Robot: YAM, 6 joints.
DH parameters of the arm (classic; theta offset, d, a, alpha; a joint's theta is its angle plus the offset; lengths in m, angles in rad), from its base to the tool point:
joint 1: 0 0.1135 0.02 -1.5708
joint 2: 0 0 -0.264 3.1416
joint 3: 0.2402 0 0.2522 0
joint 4: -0.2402 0 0.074 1.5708
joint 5: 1.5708 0 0 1.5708
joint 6: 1.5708 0.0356 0 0
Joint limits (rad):
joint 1: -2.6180..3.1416
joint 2: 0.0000..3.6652
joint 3: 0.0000..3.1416
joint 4: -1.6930..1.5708
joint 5: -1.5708..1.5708
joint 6: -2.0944..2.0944
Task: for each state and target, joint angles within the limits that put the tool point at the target. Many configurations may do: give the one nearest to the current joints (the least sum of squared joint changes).
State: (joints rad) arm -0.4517 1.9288 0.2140 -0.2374 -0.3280 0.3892
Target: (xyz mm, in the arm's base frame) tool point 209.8 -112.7 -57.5
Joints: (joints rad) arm -0.5353 2.3625 0.7139 -0.0211 -0.2869 0.3892
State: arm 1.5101 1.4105 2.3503 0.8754 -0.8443 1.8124
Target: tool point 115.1 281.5 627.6
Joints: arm 1.1006 1.7930 2.2528 0.7832 -0.7755 1.8124
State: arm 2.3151 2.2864 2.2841 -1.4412 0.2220 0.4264
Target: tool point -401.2 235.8 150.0
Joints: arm 2.6251 2.4921 2.1903 -1.4225 0.1958 0.4264
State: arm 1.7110 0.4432 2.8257 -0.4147 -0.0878 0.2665
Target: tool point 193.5 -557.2 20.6
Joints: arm 1.9318 0.0000 3.1416 0.3159 -0.4592 0.2665
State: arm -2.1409 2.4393 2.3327 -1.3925 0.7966 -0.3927
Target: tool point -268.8 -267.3 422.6
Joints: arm -2.2901 2.0140 2.4441 -1.4981 0.8221 -0.3927
